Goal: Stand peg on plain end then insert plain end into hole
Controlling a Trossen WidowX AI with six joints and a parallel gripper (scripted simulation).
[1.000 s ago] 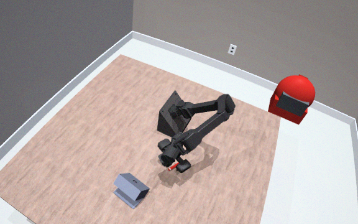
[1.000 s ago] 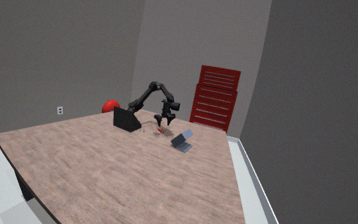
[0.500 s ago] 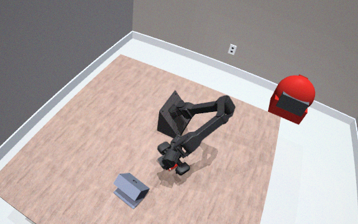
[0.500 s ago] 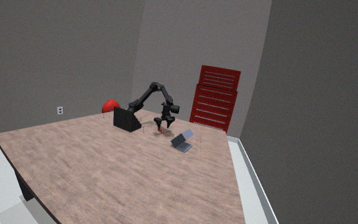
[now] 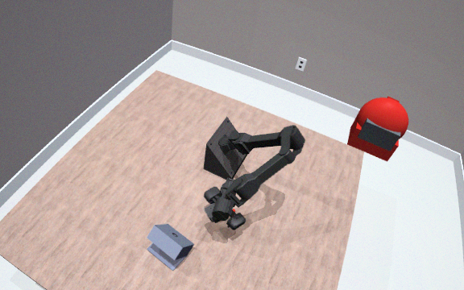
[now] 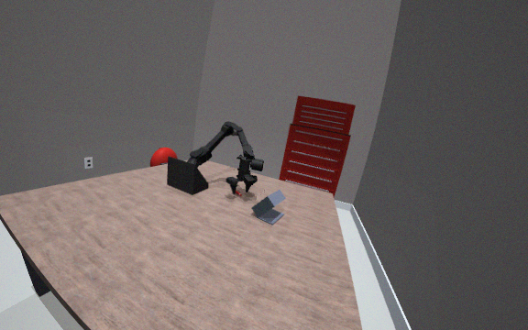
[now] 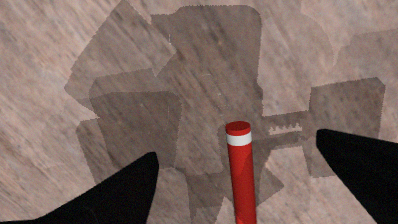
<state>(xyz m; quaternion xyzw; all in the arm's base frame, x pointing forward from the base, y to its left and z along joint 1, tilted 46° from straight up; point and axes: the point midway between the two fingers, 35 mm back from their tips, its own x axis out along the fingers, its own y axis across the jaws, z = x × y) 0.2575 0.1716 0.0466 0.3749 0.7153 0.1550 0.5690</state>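
Right now the red peg is 1 cm behind my gripper tip and 1 cm below it. The rest, counted from my gripper tip: sloped panel (21 cm ahead, 9 cm to the right, 5 cm above).
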